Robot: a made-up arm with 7 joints. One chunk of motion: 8 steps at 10 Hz.
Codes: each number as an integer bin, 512 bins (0 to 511) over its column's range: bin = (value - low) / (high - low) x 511, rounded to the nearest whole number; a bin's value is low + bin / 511 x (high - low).
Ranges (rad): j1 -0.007..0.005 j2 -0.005..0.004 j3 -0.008..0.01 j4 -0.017..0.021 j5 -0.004..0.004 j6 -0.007..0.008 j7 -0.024..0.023
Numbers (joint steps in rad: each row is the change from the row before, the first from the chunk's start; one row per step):
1: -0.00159 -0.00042 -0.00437 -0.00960 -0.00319 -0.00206 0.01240
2: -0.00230 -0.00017 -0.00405 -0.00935 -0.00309 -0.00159 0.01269
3: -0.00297 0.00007 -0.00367 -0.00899 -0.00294 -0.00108 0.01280
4: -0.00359 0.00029 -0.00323 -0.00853 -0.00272 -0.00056 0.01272
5: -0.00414 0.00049 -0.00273 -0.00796 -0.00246 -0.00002 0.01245
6: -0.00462 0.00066 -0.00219 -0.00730 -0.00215 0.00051 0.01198
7: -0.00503 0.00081 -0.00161 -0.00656 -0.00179 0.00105 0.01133
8: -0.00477 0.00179 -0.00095 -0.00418 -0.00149 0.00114 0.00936
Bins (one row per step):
1: 230 260 103 100 52 168 396
2: 200 274 112 103 58 184 399
3: 172 288 123 108 68 202 400
4: 145 300 135 114 82 219 399
5: 122 312 150 122 98 238 396
6: 101 321 165 130 118 256 391
7: 84 330 181 140 141 274 384
8: 95 386 200 172 160 277 363

